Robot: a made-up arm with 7 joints.
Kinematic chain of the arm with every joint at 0, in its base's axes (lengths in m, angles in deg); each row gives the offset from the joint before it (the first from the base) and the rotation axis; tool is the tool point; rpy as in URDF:
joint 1: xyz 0 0 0.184 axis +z
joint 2: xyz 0 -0.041 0.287 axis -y
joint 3: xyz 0 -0.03 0.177 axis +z
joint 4: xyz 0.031 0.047 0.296 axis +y
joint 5: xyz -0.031 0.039 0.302 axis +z
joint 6: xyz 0 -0.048 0.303 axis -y
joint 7: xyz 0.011 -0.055 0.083 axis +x
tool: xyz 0 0 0 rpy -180 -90 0
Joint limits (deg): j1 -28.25..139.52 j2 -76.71..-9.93 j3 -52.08..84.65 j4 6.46..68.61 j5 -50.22..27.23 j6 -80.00..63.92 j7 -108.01..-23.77
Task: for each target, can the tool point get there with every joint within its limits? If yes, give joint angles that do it. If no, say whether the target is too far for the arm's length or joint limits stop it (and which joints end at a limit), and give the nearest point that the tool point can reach.
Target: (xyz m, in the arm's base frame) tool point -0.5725 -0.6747 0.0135
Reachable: no: joint limits stop it (at a limit: joint 1, joint 2, joint 4, joint 5) | nearest point -0.8334 0.0413 0.3495 | short by 0.833 m
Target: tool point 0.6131 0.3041 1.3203
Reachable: yes | joints 11.85 -17.28 31.80 47.83 -19.19 46.24 -52.55
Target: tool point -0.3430 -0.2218 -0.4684
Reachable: no: joint limits stop it (at a limit: joint 1, joint 2, joint 4, joint 5) | nearest point -0.6929 0.3136 0.0532 | short by 0.825 m
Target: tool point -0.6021 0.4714 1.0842
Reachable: yes | joints 99.17 -31.10 73.84 55.18 20.57 -28.45 -93.19
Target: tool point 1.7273 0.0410 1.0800
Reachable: no: too far | nearest point 1.1116 0.0264 0.8629 | short by 0.653 m
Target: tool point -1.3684 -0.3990 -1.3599
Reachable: no: too far | nearest point -0.7896 0.2824 0.0675 | short by 1.684 m
